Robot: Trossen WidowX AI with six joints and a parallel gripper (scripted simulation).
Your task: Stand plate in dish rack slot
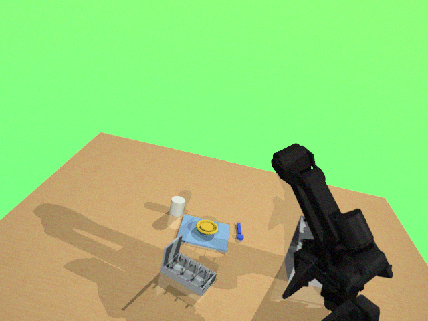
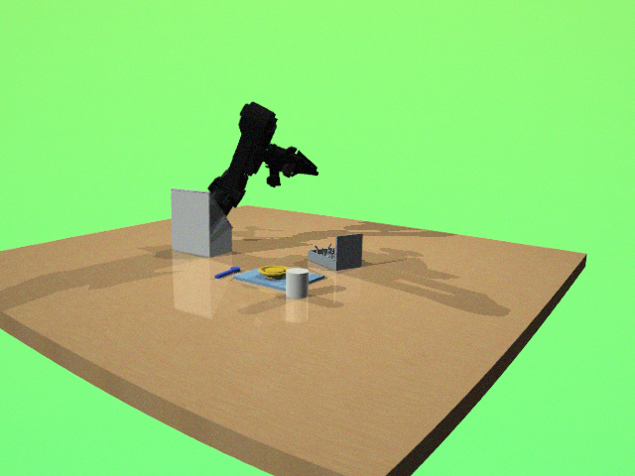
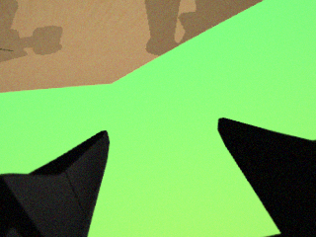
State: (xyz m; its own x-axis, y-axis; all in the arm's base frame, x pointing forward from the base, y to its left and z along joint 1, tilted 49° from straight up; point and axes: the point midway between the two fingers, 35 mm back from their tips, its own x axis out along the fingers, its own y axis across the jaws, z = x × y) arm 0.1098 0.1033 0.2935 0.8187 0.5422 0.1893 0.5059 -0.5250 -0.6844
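Now: the yellow plate 130 mm ahead of my gripper tip, 450 mm to the right of it and 170 mm below it. Also, from my gripper tip: small blue spoon 30 mm ahead, 470 mm to the right, 190 mm below; then light blue mat 140 mm ahead, 440 mm to the right, 190 mm below; then grey dish rack 180 mm ahead, 250 mm to the right, 170 mm below.
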